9 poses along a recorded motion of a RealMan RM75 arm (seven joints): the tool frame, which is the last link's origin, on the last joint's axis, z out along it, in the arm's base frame.
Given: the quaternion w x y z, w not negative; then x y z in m.
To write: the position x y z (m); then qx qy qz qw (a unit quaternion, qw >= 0). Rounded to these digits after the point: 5 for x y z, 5 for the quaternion.
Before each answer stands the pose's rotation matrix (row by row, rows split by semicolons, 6 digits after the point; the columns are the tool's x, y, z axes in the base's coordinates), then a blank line. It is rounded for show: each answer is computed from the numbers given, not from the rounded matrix.
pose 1, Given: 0.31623 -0.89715 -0.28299 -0.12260 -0.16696 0.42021 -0.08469
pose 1, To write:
0.809771 0.585312 0.041002; 0.430232 -0.639828 0.636805; 0.398964 -0.498026 -0.769934

-0.16696 0.42021 -0.08469 -0.89715 -0.28299 -0.12260 0.31623
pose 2, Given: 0.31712 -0.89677 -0.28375 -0.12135 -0.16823 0.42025 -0.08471
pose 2, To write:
0.809520 0.585881 0.037680; 0.431951 -0.637842 0.637633; 0.397611 -0.499901 -0.769418

-0.16823 0.42025 -0.08471 -0.89677 -0.28375 -0.12135 0.31712
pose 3, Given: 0.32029 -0.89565 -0.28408 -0.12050 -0.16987 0.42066 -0.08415
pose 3, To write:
0.809556 0.586065 0.033876; 0.431684 -0.633424 0.642201; 0.397829 -0.505274 -0.765787

-0.16987 0.42066 -0.08415 -0.89565 -0.28408 -0.12050 0.32029
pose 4, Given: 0.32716 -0.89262 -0.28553 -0.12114 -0.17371 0.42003 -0.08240
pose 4, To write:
0.807597 0.589000 0.029436; 0.430472 -0.622880 0.653233; 0.403089 -0.514878 -0.756584

-0.17371 0.42003 -0.08240 -0.89262 -0.28553 -0.12114 0.32716
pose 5, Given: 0.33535 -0.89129 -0.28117 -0.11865 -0.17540 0.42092 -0.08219
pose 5, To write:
0.813730 0.580791 0.022923; 0.421633 -0.616965 0.664515; 0.400087 -0.531071 -0.746923

-0.17540 0.42092 -0.08219 -0.89129 -0.28117 -0.11865 0.33535
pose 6, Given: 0.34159 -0.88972 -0.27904 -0.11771 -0.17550 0.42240 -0.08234
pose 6, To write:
0.816563 0.576950 0.018823; 0.416116 -0.610908 0.673528; 0.400091 -0.542145 -0.738922

-0.17550 0.42240 -0.08234 -0.88972 -0.27904 -0.11771 0.34159
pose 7, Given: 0.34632 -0.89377 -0.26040 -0.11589 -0.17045 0.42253 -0.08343
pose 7, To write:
0.837523 0.545745 0.026795; 0.385205 -0.624509 0.679416; 0.387521 -0.558705 -0.733264

-0.17045 0.42253 -0.08343 -0.89377 -0.26040 -0.11589 0.34632
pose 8, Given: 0.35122 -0.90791 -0.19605 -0.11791 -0.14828 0.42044 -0.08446
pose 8, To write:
0.895323 0.438819 0.076390; 0.273168 -0.676416 0.683989; 0.351819 -0.591523 -0.725482

-0.14828 0.42044 -0.08446 -0.90791 -0.19605 -0.11791 0.35122
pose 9, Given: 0.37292 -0.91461 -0.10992 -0.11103 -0.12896 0.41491 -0.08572
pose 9, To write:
0.951179 0.283881 0.121117; 0.118258 -0.697694 0.706568; 0.285084 -0.657750 -0.697203

-0.12896 0.41491 -0.08572 -0.91461 -0.10992 -0.11103 0.37292
